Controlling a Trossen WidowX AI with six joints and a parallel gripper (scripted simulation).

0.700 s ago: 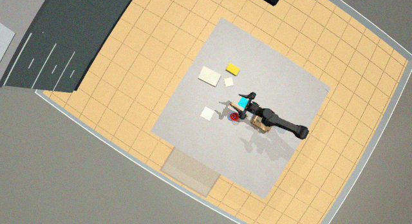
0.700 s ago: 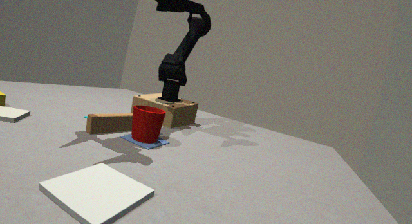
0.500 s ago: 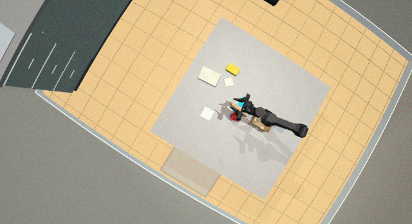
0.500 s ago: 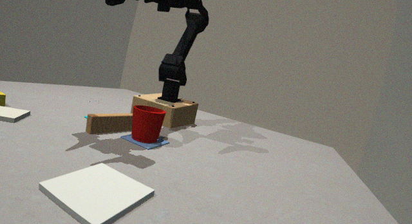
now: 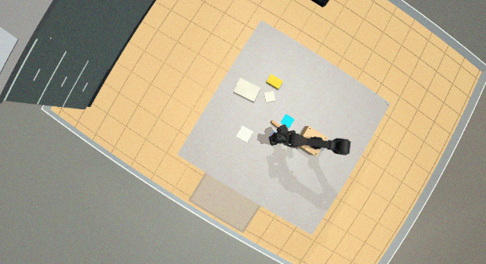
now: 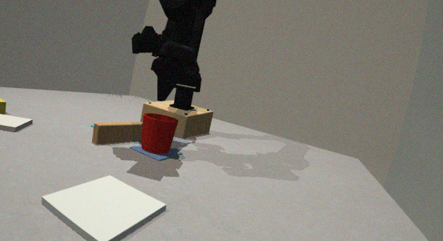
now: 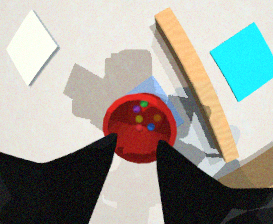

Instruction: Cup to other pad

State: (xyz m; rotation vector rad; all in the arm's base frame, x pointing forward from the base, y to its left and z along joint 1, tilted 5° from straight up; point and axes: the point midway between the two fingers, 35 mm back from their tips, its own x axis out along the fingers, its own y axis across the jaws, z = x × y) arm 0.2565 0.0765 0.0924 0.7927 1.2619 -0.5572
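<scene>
Now: the red cup 10 mm to the left of my gripper tip and 70 mm below it. From my gripper tip the other things lie so: cyan pad 40 mm behind, 150 mm to the right, 120 mm below; then blue pad 10 mm to the left, 120 mm below; then wooden bar 20 mm behind, 70 mm to the right, 100 mm below.
</scene>
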